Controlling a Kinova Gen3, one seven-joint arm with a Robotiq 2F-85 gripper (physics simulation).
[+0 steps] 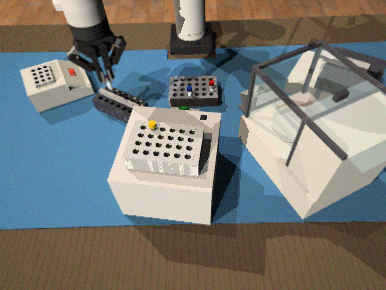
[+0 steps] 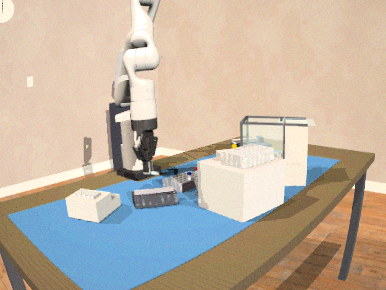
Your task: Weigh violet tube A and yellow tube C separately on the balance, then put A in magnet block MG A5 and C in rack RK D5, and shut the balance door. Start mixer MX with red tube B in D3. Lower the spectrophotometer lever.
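Places are measured from the arm's base along level axes (x ahead, y right, z down), in metres.
Where they show: gripper, between the fingertips: (image 1: 107,81) (image 2: 148,173); arm's base, origin of its link: (image 1: 191,32) (image 2: 136,167).
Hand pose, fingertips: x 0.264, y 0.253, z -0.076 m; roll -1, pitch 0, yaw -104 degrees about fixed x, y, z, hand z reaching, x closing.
Note:
Each offset is from my fingertips to the top centre of the thing. "spot": to the spot under its first point.
My gripper (image 1: 106,77) (image 2: 148,169) is shut on violet tube A @[dx +0.010, dy -0.002, dz -0.008 m] (image 1: 108,83), whose pale lower end points down just above the back edge of the dark magnet block @[dx +0.004, dy -0.014, dz +0.052 m] (image 1: 116,108) (image 2: 155,198). Yellow tube C @[dx +0.230, dy -0.090, dz -0.083 m] (image 1: 152,124) (image 2: 234,145) stands in the back-left corner of the white rack (image 1: 162,165) (image 2: 248,156) on a white box. Red tube B @[dx +0.007, dy -0.253, dz +0.046 m] (image 1: 211,83) (image 2: 196,169) stands in the dark rack @[dx -0.011, dy -0.208, dz +0.070 m] (image 1: 194,101). The glass-walled balance @[spot: dx +0.365, dy -0.352, dz -0.045 m] (image 1: 320,172) (image 2: 296,155) is at the right; its door position is hard to tell. The spectrophotometer's lever cannot be made out.
A blue-capped tube @[dx +0.015, dy -0.194, dz +0.046 m] (image 1: 189,88) (image 2: 189,174) shares the dark rack. A small white device @[dx -0.107, dy +0.144, dz +0.030 m] (image 1: 55,92) (image 2: 92,207) with holes and an orange-red display stands left of the magnet block. The tall white box @[spot: dx +0.332, dy -0.090, dz +0.002 m] (image 1: 165,197) (image 2: 240,192) stands in front. A grey-topped device @[spot: dx +0.052, dy -0.655, dz +0.020 m] (image 1: 372,60) is behind the balance.

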